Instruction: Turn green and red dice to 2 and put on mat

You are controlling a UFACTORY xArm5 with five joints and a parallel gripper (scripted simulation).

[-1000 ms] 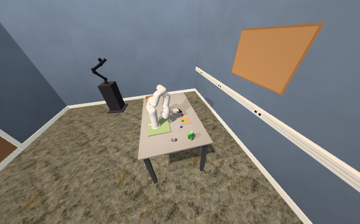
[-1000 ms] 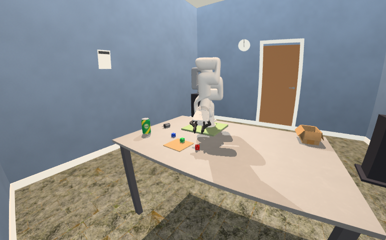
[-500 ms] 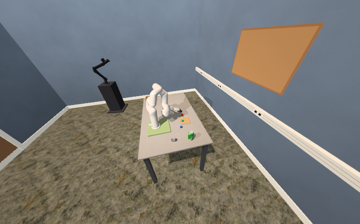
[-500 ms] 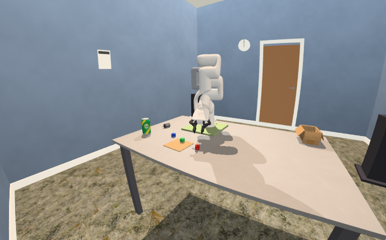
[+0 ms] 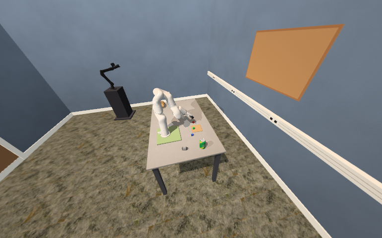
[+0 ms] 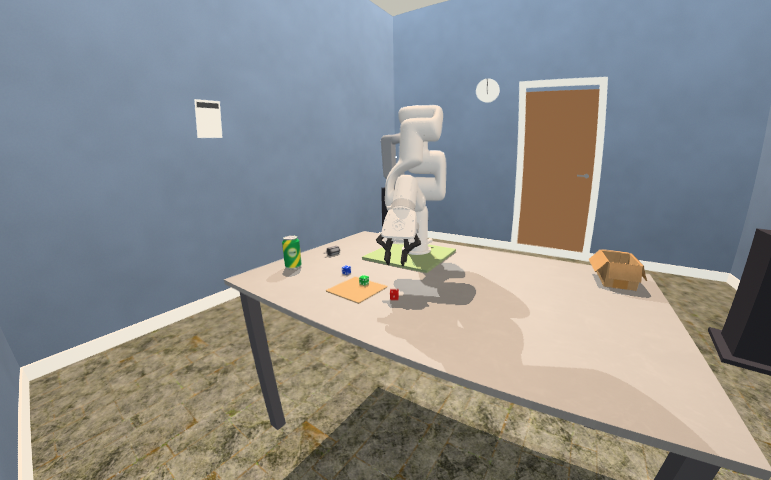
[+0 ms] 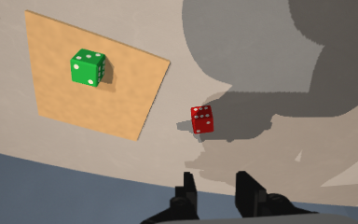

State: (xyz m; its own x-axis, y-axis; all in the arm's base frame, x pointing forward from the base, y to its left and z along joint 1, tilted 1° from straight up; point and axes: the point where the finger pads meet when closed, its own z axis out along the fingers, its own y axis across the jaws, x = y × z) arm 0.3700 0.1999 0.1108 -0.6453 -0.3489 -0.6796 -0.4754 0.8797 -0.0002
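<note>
The red die is 110 mm below my hand, 20 mm ahead of it and 10 mm to the left of it. Round my hand: blue die (250 mm to the right, 110 mm below, 20 mm behind); green die (130 mm to the right, 100 mm below, 10 mm ahead); mat (120 mm to the right, 120 mm below, 50 mm ahead).
</note>
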